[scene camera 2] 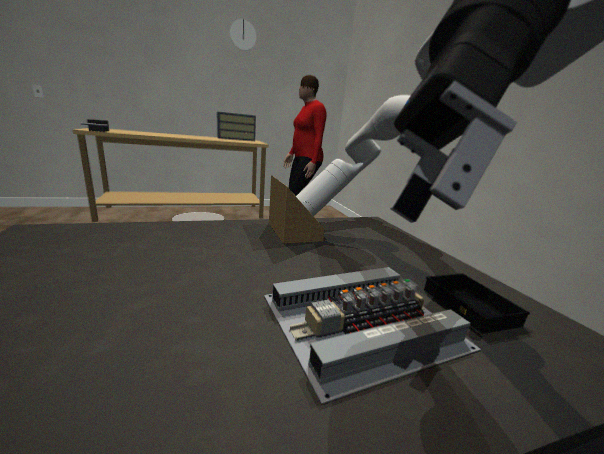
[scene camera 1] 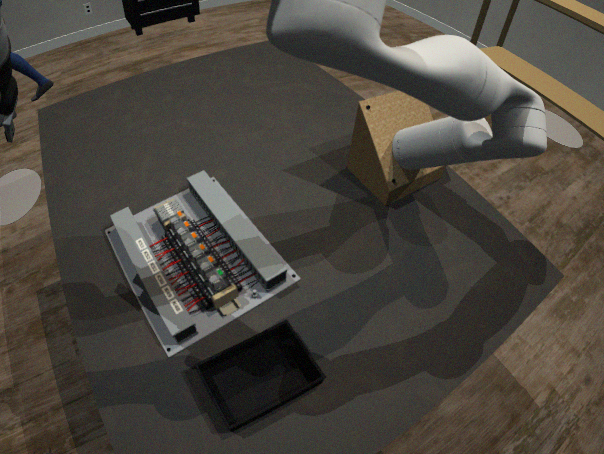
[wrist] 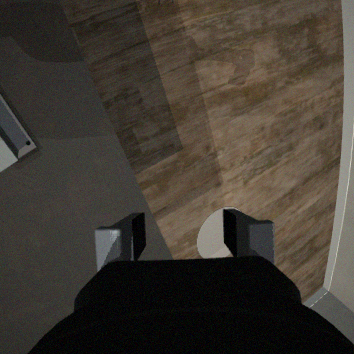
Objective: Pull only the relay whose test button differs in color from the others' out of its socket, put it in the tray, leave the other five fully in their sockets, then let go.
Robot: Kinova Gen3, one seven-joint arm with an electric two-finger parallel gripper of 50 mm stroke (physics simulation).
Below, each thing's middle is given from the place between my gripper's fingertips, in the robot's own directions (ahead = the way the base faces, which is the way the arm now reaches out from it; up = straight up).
My gripper is now 260 mm past the grey panel (scene camera 1: 208, 321), 110 mm to the right of it and 300 mm above it.
